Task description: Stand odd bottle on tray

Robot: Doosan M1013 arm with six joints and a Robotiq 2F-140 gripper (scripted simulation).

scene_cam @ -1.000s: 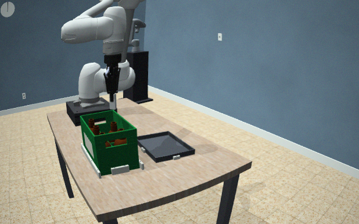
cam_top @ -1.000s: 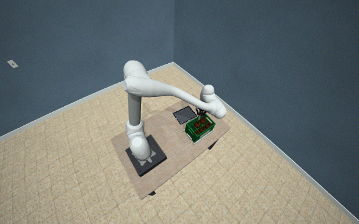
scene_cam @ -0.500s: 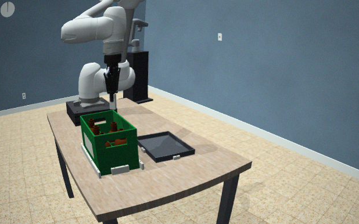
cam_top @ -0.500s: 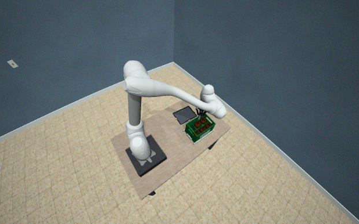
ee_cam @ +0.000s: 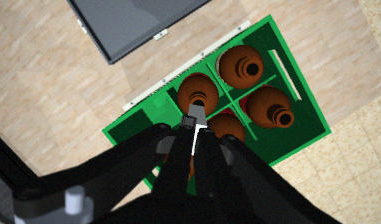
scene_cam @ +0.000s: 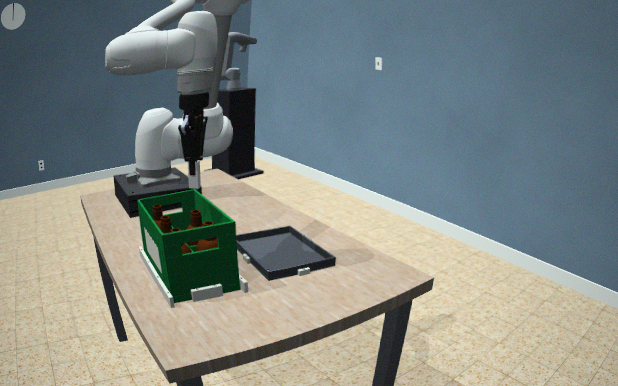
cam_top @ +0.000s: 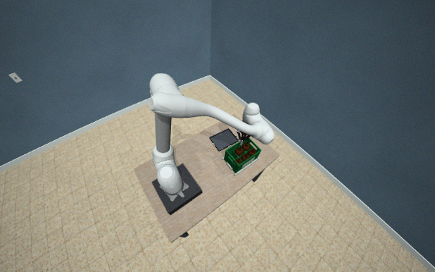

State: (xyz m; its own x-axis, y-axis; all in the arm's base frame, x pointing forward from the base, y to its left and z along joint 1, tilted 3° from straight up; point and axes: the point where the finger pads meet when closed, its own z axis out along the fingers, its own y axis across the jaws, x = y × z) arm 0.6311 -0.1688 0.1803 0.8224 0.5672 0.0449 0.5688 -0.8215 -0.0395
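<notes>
The brown bottle is 170 mm below my hand, 90 mm ahead of it and 20 mm to the right of it. The rest, counted from my hand: dark tray: 240 mm below, 230 mm to the left, 50 mm ahead; then green crate: 170 mm below, 50 mm to the right.
</notes>
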